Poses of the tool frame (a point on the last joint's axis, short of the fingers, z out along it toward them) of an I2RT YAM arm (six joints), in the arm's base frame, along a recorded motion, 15 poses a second.
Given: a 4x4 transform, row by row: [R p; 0 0 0 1], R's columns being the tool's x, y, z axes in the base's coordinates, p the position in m. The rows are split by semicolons.
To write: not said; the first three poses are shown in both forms.
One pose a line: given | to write
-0.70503, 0.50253, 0.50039, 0.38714; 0.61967, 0.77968, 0.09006, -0.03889; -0.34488, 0.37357, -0.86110, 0.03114; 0, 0, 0, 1 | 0.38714, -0.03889, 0.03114, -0.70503, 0.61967, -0.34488, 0.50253, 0.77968, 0.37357
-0.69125, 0.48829, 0.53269, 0.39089; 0.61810, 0.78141, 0.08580, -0.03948; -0.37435, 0.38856, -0.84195, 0.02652; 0, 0, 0, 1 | 0.39089, -0.03948, 0.02652, -0.69125, 0.61810, -0.37435, 0.48829, 0.78141, 0.38856
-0.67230, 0.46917, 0.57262, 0.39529; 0.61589, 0.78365, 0.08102, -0.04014; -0.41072, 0.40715, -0.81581, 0.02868; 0, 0, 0, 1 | 0.39529, -0.04014, 0.02868, -0.67230, 0.61589, -0.41072, 0.46917, 0.78365, 0.40715
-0.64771, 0.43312, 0.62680, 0.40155; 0.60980, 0.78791, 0.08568, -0.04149; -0.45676, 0.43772, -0.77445, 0.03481; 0, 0, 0, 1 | 0.40155, -0.04149, 0.03481, -0.64771, 0.60980, -0.45676, 0.43312, 0.78791, 0.43772
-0.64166, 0.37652, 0.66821, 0.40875; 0.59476, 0.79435, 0.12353, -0.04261; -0.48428, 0.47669, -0.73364, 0.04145; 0, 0, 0, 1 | 0.40875, -0.04261, 0.04145, -0.64166, 0.59476, -0.48428, 0.37652, 0.79435, 0.47669
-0.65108, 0.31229, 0.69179, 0.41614; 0.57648, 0.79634, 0.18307, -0.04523; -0.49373, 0.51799, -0.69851, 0.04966; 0, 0, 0, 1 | 0.41614, -0.04523, 0.04966, -0.65108, 0.57648, -0.49373, 0.31229, 0.79634, 0.51799
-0.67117, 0.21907, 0.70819, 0.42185; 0.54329, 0.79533, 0.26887, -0.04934; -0.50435, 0.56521, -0.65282, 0.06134; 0, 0, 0, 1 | 0.42185, -0.04934, 0.06134, -0.67117, 0.54329, -0.50435, 0.21907, 0.79533, 0.56521
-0.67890, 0.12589, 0.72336, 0.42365; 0.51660, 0.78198, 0.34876, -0.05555; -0.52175, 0.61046, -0.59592, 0.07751; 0, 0, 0, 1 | 0.42365, -0.05555, 0.07751, -0.67890, 0.51660, -0.52175, 0.12589, 0.78198, 0.61046
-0.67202, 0.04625, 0.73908, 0.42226; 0.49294, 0.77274, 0.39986, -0.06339; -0.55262, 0.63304, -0.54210, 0.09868; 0, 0, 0, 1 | 0.42226, -0.06339, 0.09868, -0.67202, 0.49294, -0.55262, 0.04625, 0.77274, 0.63304
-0.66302, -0.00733, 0.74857, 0.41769; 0.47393, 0.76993, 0.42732, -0.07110; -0.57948, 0.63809, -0.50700, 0.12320; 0, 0, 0, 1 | 0.41769, -0.07110, 0.12320, -0.66302, 0.47393, -0.57948, -0.00733, 0.76993, 0.63809
